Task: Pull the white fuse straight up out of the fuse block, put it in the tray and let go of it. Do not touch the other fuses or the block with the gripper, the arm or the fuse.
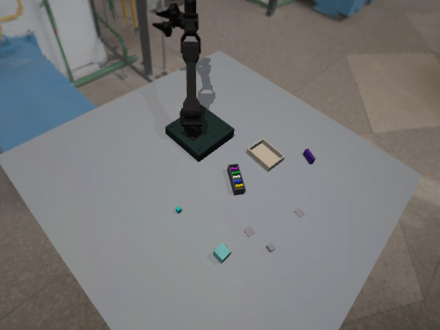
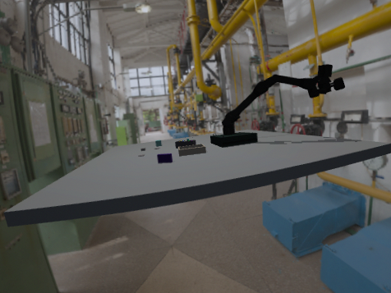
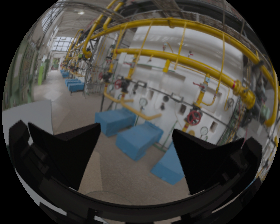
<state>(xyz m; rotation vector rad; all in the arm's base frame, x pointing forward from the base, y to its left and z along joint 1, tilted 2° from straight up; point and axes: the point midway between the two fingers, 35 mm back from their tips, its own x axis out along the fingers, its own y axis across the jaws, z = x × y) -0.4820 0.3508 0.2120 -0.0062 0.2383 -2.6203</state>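
My gripper tip is now 790 mm short of the white fuse, 390 mm to the left of it and 240 mm above it. From my gripper tip the other things lie so: beige tray 820 mm ahead, 190 mm to the right, 260 mm below.
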